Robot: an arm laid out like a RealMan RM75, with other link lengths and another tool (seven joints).
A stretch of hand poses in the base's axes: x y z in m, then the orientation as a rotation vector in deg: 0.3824, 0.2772, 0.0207, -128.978, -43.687, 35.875; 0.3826, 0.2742, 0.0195, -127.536, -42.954, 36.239; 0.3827, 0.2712, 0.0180, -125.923, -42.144, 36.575; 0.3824, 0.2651, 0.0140, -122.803, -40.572, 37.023; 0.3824, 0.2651, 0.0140, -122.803, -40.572, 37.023; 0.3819, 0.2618, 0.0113, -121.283, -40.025, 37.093; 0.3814, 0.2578, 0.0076, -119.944, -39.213, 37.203; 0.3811, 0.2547, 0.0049, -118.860, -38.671, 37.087; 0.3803, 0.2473, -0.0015, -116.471, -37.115, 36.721; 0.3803, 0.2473, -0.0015, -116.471, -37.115, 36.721
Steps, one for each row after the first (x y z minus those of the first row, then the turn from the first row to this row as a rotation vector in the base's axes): 0.0002, -0.0030, -0.0012, 1.142, 1.033, -0.343; 0.0003, -0.0060, -0.0027, 2.442, 2.148, -0.740; 0.0000, -0.0121, -0.0067, 5.023, 4.203, -1.573; 0.0000, -0.0121, -0.0067, 5.023, 4.203, -1.573; -0.0005, -0.0154, -0.0094, 6.333, 5.048, -1.863; -0.0010, -0.0194, -0.0131, 7.468, 5.936, -2.347; -0.0013, -0.0225, -0.0158, 8.470, 6.492, -2.719; -0.0021, -0.0299, -0.0222, 10.721, 7.777, -3.849; -0.0021, -0.0299, -0.0222, 10.721, 7.777, -3.849
